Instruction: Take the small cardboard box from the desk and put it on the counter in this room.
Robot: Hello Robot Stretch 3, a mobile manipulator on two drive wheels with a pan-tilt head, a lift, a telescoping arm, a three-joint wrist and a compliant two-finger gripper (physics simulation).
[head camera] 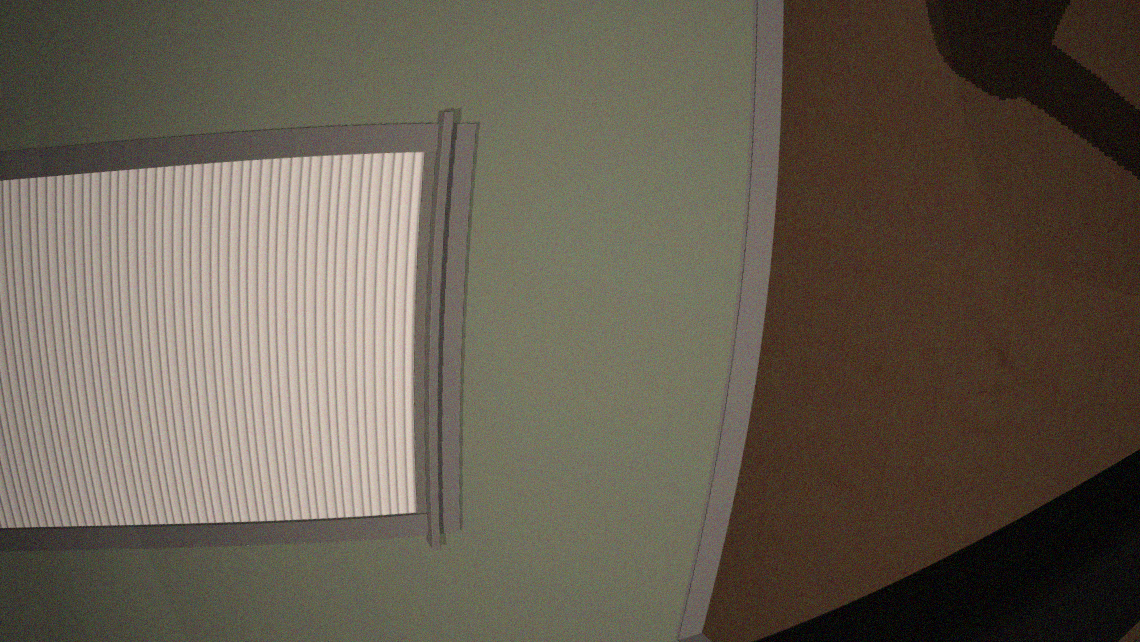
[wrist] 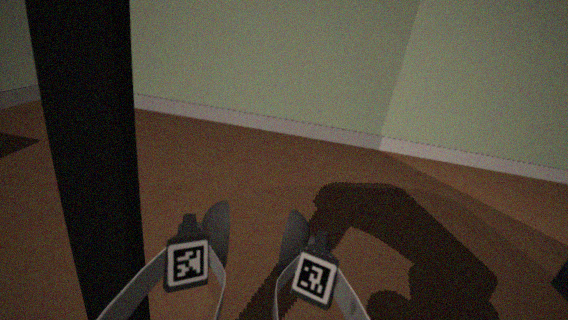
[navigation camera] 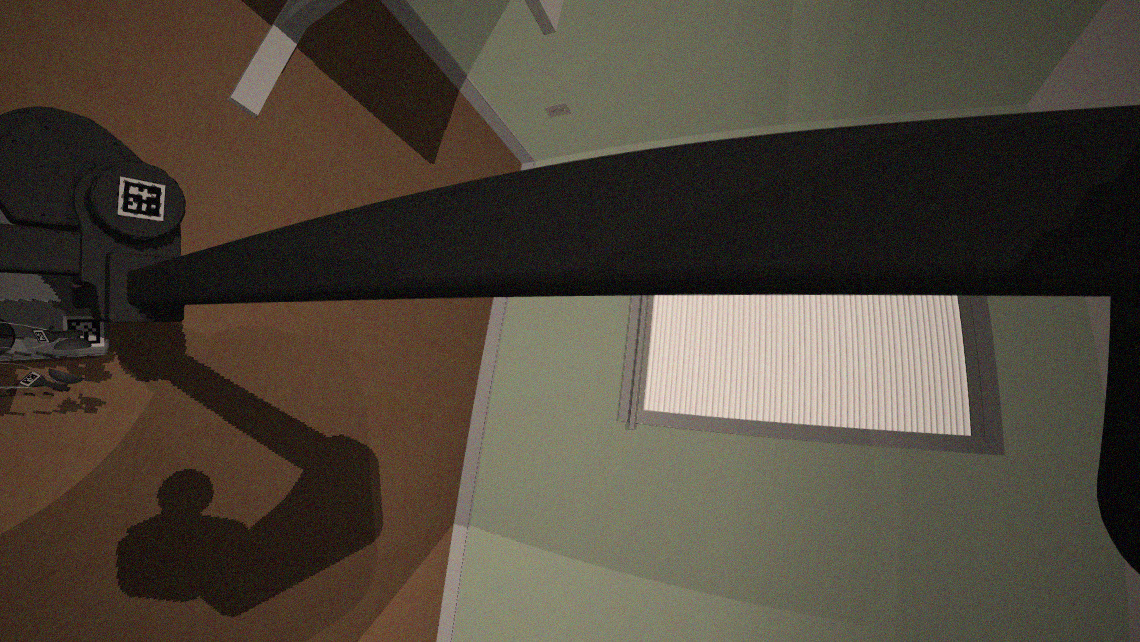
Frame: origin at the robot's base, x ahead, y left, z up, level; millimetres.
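Where they show: gripper, fingertip midpoint: (navigation camera: 86, 361).
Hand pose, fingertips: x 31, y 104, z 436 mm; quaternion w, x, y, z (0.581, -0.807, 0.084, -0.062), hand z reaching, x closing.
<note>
After its pixels a point has its place.
My gripper (wrist: 256, 227) @(z 436, x 31, y 104 mm) is open in the wrist view, its two fingertips apart with floor showing between them. Part of the gripper also shows at the left edge of the navigation view, low over the floor. The small cardboard box, the desk and the counter do not show in the head, navigation or wrist views.
A green wall (head camera: 598, 319) @(z 451, x 15, y 1658 mm) (navigation camera: 717, 510) @(z 1179, x 681, y 1453 mm) (wrist: 275, 60) with a window (head camera: 207, 342) @(z 1308, x 11, y 1653 mm) (navigation camera: 805, 358) @(z 1466, x 114, y 1621 mm) rises from the brown floor (head camera: 917, 319) @(z 0, x -23, y 1107 mm) (navigation camera: 414, 358) @(z 0, x 150, y 1140 mm) (wrist: 240, 165). The robot's black mast (navigation camera: 638, 223) @(z 1221, x -67, y 116 mm) crosses the navigation view. A black post (wrist: 90, 150) stands left of the gripper.
</note>
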